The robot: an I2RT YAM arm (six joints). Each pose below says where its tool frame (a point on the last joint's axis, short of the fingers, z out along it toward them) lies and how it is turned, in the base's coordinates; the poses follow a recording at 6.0 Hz.
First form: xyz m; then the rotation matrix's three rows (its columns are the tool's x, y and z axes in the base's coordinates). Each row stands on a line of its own.
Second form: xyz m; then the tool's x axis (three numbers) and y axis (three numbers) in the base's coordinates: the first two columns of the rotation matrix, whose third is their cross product. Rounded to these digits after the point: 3 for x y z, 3 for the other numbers.
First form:
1:
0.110, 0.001, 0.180
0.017, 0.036, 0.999
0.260, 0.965, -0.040
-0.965, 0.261, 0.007
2:
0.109, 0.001, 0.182
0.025, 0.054, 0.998
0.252, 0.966, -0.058
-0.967, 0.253, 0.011
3:
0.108, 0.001, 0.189
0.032, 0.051, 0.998
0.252, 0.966, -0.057
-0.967, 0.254, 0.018
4:
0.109, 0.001, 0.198
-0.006, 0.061, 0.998
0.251, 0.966, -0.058
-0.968, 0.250, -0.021
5:
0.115, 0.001, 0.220
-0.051, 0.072, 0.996
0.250, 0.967, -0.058
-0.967, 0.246, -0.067
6:
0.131, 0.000, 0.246
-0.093, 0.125, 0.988
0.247, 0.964, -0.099
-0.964, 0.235, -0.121
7:
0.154, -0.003, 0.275
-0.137, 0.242, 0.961
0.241, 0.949, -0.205
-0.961, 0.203, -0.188
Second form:
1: 0.110, 0.001, 0.180, 0.017, 0.260, -0.965, 0.036, 0.965, 0.261
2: 0.109, 0.001, 0.182, 0.025, 0.252, -0.967, 0.054, 0.966, 0.253
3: 0.108, 0.001, 0.189, 0.032, 0.252, -0.967, 0.051, 0.966, 0.254
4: 0.109, 0.001, 0.198, -0.006, 0.251, -0.968, 0.061, 0.966, 0.250
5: 0.115, 0.001, 0.220, -0.051, 0.250, -0.967, 0.072, 0.967, 0.246
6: 0.131, 0.000, 0.246, -0.093, 0.247, -0.964, 0.125, 0.964, 0.235
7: 0.154, -0.003, 0.275, -0.137, 0.241, -0.961, 0.242, 0.949, 0.203
